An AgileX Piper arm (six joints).
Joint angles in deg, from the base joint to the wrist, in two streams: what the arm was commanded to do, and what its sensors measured. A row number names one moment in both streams.
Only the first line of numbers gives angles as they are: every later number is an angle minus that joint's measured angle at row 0.
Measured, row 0:
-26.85, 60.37, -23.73, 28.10, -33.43, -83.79
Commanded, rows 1 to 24:
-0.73, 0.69, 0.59, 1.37, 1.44, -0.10
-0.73, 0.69, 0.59, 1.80, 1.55, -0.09
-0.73, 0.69, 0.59, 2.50, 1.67, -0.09
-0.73, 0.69, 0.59, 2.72, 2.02, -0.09
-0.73, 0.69, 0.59, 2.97, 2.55, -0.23
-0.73, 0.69, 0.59, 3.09, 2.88, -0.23
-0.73, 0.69, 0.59, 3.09, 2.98, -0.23
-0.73, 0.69, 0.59, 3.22, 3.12, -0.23
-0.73, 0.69, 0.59, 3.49, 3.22, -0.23
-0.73, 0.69, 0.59, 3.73, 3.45, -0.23
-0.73, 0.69, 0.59, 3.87, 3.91, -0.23
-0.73, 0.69, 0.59, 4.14, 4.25, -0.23
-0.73, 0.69, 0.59, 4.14, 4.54, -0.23
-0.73, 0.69, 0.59, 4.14, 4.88, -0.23
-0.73, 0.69, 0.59, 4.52, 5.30, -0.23
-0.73, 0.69, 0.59, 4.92, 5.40, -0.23
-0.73, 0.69, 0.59, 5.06, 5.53, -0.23
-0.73, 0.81, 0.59, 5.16, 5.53, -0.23
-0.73, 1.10, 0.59, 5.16, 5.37, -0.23
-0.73, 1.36, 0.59, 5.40, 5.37, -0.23
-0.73, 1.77, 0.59, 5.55, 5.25, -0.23
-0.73, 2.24, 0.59, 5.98, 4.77, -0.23
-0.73, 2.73, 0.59, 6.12, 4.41, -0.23
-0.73, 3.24, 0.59, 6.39, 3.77, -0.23
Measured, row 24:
0.00, 0.96, 0.00, 3.93, 2.90, 0.00
